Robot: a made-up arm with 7 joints. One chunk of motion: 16 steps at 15 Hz.
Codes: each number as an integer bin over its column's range. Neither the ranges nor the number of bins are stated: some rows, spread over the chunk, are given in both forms.
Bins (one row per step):
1: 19 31 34 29 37 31 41
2: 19 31 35 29 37 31 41
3: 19 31 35 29 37 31 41
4: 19 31 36 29 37 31 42
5: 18 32 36 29 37 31 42
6: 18 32 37 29 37 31 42
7: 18 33 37 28 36 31 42
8: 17 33 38 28 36 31 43
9: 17 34 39 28 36 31 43
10: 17 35 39 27 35 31 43
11: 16 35 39 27 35 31 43
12: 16 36 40 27 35 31 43
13: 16 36 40 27 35 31 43
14: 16 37 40 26 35 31 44
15: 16 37 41 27 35 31 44
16: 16 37 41 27 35 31 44
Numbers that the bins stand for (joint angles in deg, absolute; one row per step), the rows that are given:
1: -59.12 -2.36 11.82 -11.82 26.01 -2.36 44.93
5: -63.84 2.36 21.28 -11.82 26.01 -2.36 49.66
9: -68.57 11.82 35.47 -16.55 21.28 -2.36 54.39
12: -73.30 21.28 40.20 -21.28 16.55 -2.36 54.39
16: -73.30 26.01 44.93 -21.28 16.55 -2.36 59.12
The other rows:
2: -59.12 -2.36 16.55 -11.82 26.01 -2.36 44.93
3: -59.12 -2.36 16.55 -11.82 26.01 -2.36 44.93
4: -59.12 -2.36 21.28 -11.82 26.01 -2.36 49.66
6: -63.84 2.36 26.01 -11.82 26.01 -2.36 49.66
7: -63.84 7.09 26.01 -16.55 21.28 -2.36 49.66
8: -68.57 7.09 30.74 -16.55 21.28 -2.36 54.39
10: -68.57 16.55 35.47 -21.28 16.55 -2.36 54.39
11: -73.30 16.55 35.47 -21.28 16.55 -2.36 54.39
13: -73.30 21.28 40.20 -21.28 16.55 -2.36 54.39
14: -73.30 26.01 40.20 -26.01 16.55 -2.36 59.12
15: -73.30 26.01 44.93 -21.28 16.55 -2.36 59.12

